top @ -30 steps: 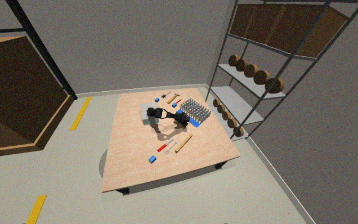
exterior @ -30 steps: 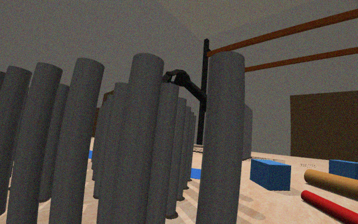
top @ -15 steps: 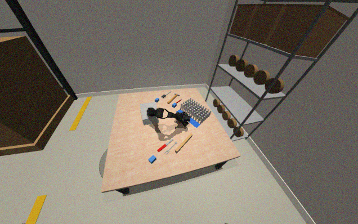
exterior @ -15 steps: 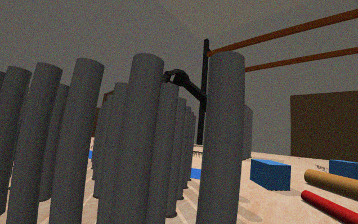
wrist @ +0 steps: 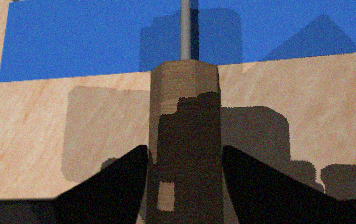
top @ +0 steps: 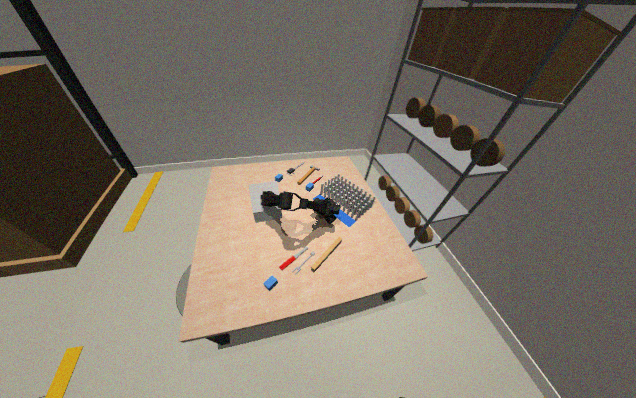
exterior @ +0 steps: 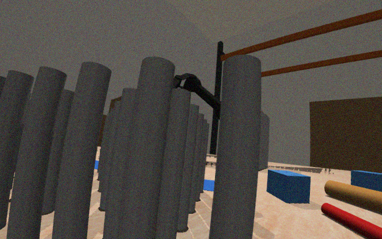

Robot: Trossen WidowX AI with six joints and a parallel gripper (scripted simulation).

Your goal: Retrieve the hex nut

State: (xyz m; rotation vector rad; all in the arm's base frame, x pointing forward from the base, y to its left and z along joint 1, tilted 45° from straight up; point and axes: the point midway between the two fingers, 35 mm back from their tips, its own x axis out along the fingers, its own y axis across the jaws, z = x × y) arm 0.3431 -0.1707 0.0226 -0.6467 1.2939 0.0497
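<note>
Right now my gripper tip is 9 cm short of the blue taped strip, 4 cm to the right of it and 4 cm above it. Also, from my gripper tip: fork-ended tool: 23 cm behind, 28 cm to the right, 4 cm below; wooden-handled screwdriver: 10 cm ahead, 4 cm to the left, 1 cm below; red screwdriver: 13 cm ahead, 41 cm to the left, 3 cm below.
</note>
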